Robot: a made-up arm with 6 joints. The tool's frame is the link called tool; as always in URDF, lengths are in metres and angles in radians.
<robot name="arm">
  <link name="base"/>
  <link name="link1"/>
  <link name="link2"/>
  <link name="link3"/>
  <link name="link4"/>
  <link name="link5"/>
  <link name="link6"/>
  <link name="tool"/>
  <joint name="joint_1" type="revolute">
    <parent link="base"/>
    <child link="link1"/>
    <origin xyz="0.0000 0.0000 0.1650" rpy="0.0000 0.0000 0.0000"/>
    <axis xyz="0 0 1"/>
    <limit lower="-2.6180" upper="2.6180"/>
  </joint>
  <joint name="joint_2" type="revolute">
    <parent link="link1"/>
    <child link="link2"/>
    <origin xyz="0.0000 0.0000 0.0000" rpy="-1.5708 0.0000 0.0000"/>
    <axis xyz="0 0 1"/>
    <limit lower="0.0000" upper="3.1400"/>
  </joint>
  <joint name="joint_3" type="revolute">
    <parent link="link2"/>
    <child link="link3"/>
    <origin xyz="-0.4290 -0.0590 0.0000" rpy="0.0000 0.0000 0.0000"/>
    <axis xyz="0 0 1"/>
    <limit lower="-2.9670" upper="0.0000"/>
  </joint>
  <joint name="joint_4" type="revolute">
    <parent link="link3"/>
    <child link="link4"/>
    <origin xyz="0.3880 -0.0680 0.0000" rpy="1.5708 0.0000 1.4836"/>
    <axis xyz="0 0 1"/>
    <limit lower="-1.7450" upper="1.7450"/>
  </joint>
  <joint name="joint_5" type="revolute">
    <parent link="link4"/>
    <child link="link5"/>
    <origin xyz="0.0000 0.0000 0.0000" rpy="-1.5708 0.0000 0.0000"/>
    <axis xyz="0 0 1"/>
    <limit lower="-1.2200" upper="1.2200"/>
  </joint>
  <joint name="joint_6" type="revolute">
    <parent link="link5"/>
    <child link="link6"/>
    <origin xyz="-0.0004 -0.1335 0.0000" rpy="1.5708 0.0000 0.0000"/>
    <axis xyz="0 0 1"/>
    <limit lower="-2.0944" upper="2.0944"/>
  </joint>
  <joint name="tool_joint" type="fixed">
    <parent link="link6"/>
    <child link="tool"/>
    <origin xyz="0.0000 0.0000 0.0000" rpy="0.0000 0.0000 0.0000"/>
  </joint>
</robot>
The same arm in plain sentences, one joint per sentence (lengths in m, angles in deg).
The arm has six revolute joints in a row. What follows holds with every joint at zero, and every direction is one of the base frame's.
The first joint lies 0.165 m along +z from the base frame's origin and turns about +z, from -150 to 150 deg.
The second joint lies at the same point as the first joint and turns about +y, from 0 to 179.91 deg.
The third joint lies 0.429 m along -x and 0.059 m along +z from the second joint and turns about +y, from -170 to 0 deg.
The fourth joint lies 0.388 m along +x and 0.068 m along +z from the third joint and turns about the direction (0.9962, 0, 0.0871), from -99.98 to 99.98 deg.
The fifth joint lies at the same point as the fourth joint and turns about +y, from -69.9 to 69.9 deg.
The sixth joint lies 0.133 m along +x and 0.012 m along +z from the fifth joint and turns about the direction (0.9962, 0, 0.0871), from -120 to 120 deg.
The tool frame, which is the frame that the pose is given for, lies at the same point as the sixth joint; its axes are the base frame's turned by roll 0, pitch 85 and yaw 0 deg (as in URDF: about the fixed x, then y, then z).

